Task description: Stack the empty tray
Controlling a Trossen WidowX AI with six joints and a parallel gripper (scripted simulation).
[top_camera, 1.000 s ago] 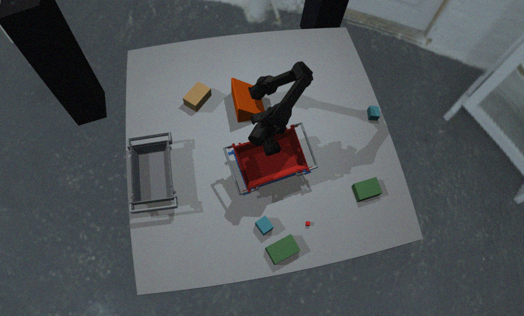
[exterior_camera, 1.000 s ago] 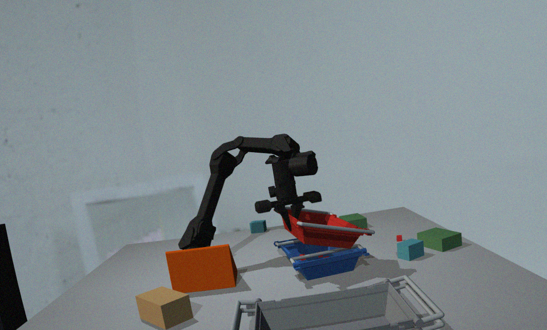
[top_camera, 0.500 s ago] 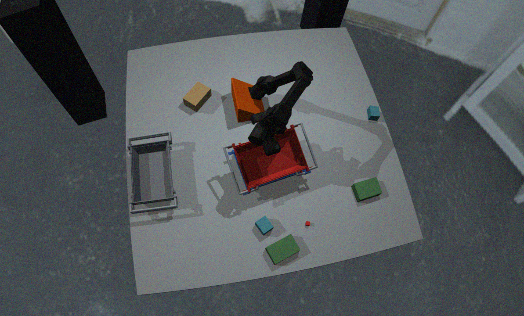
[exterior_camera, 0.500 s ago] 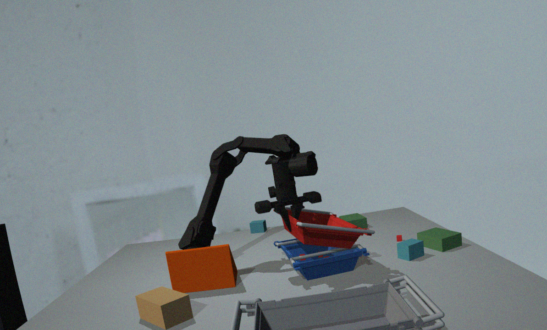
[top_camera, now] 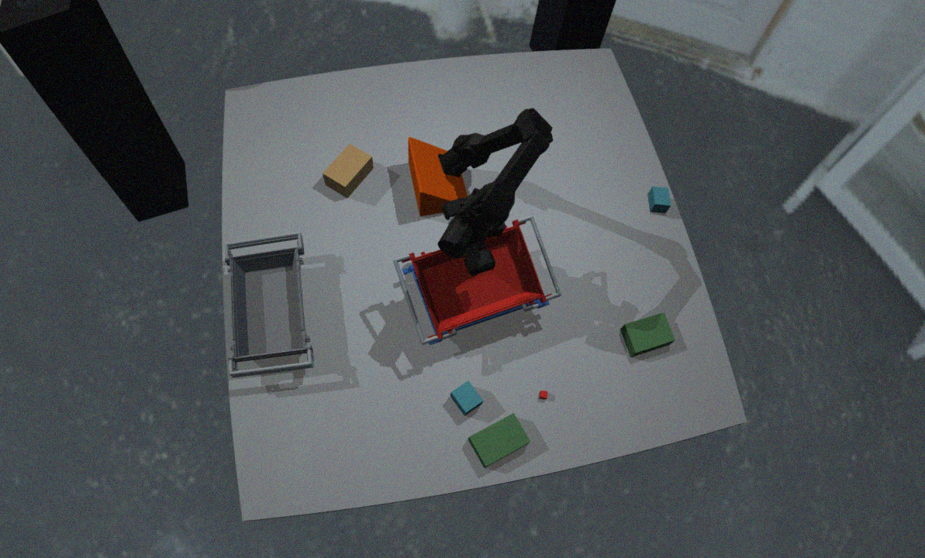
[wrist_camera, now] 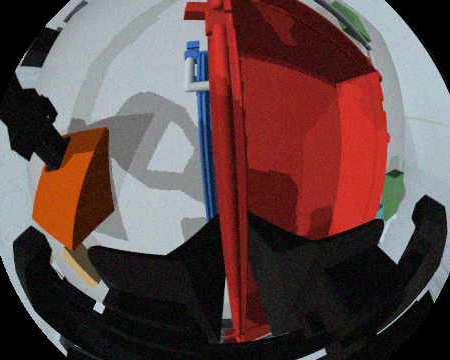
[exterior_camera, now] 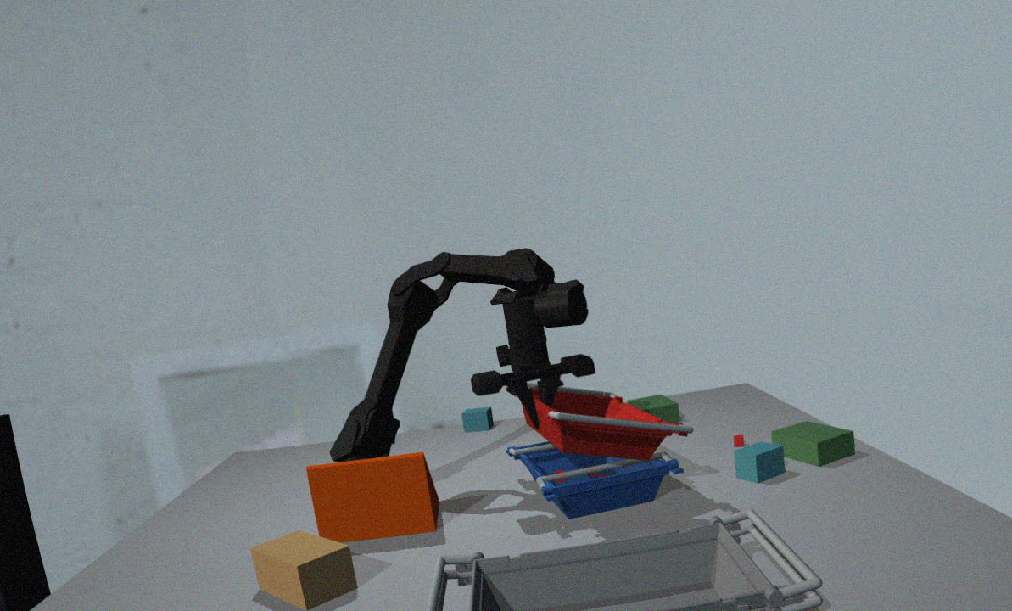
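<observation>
The red tray lies 80 mm ahead of my gripper tip and 10 mm above it. From my gripper tip the other things lie so: red cube: 370 mm ahead, 110 mm below, 90 mm to the left; tan block: 370 mm behind, 220 mm to the right, 90 mm below.
</observation>
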